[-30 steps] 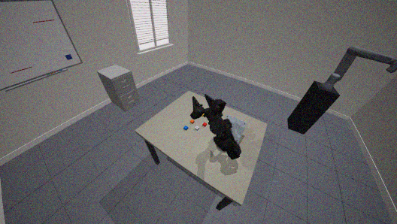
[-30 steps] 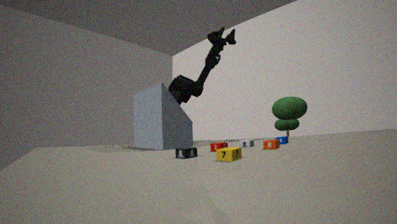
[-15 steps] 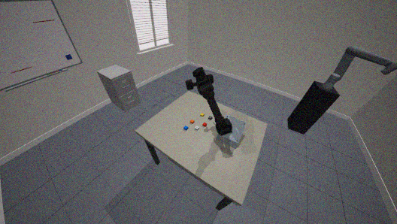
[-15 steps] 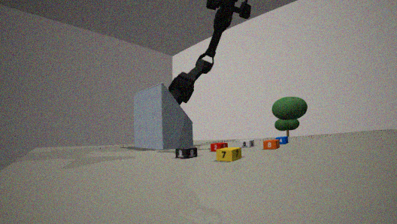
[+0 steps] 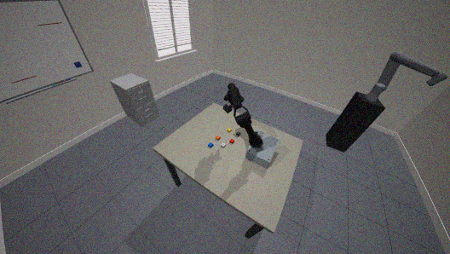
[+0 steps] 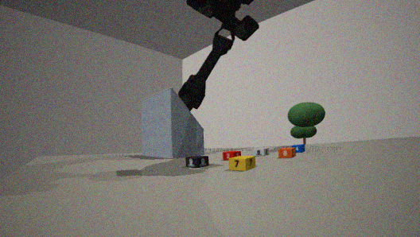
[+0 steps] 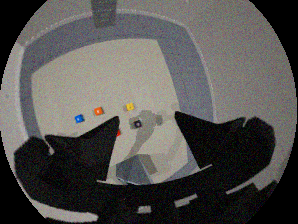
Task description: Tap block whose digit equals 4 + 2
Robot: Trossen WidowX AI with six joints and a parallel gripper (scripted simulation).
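Right now my gripper tip is 30 mm past the white block, 190 mm to the right of it and 270 mm above it. Also, from my gripper tip: yellow block (10 mm ahead, 10 mm to the right, 270 mm below); black block (80 mm behind, 10 mm to the right, 270 mm below); red block (70 mm behind, 100 mm to the left, 270 mm below).
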